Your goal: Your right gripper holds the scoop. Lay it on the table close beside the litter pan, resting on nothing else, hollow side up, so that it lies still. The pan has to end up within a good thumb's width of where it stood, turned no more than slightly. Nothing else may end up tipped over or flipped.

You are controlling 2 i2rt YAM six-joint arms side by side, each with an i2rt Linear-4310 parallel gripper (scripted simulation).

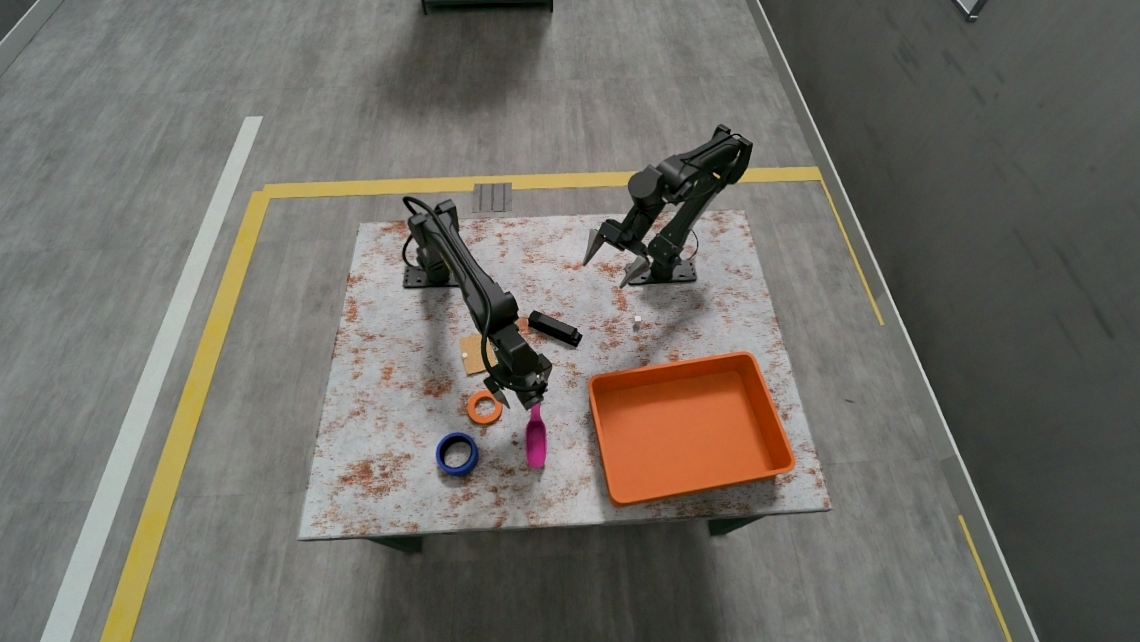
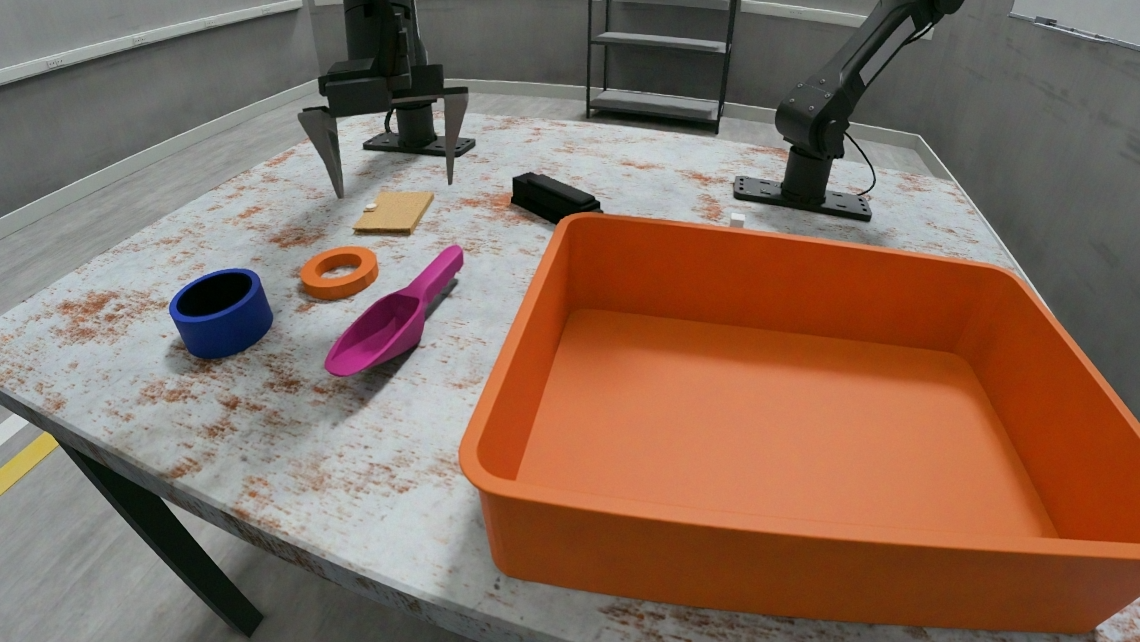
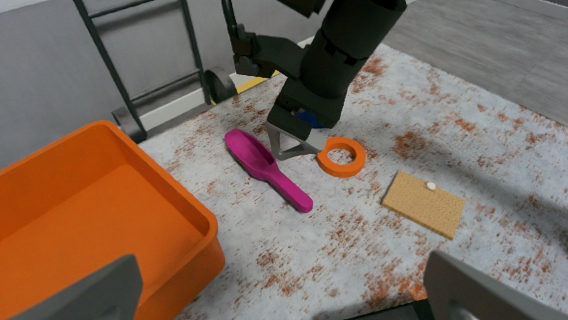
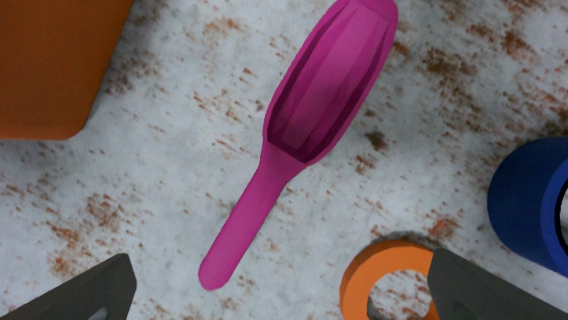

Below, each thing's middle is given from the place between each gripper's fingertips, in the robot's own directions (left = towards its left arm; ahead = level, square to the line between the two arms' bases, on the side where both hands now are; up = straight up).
The magenta scoop (image 2: 369,337) lies 110 mm below my right hand (image 2: 395,191), 40 mm ahead of it and 20 mm to the left of it. Round my right hand: orange litter pan (image 2: 714,367) (360 mm to the left, 90 mm below, 60 mm ahead); tan pad (image 2: 392,213) (160 mm behind, 140 mm to the right, 120 mm below); orange ring (image 2: 316,286) (120 mm below, 110 mm to the right, 10 mm behind).
My left gripper (image 1: 601,276) is now 29 cm above the magenta scoop, 23 cm short of it and 16 cm to the left of it. The rest, counted from my left hand: orange litter pan: 27 cm below, 26 cm ahead, 19 cm to the left; then tan pad: 31 cm to the right, 30 cm below, 3 cm ahead; then orange ring: 30 cm below, 28 cm to the right, 18 cm ahead.
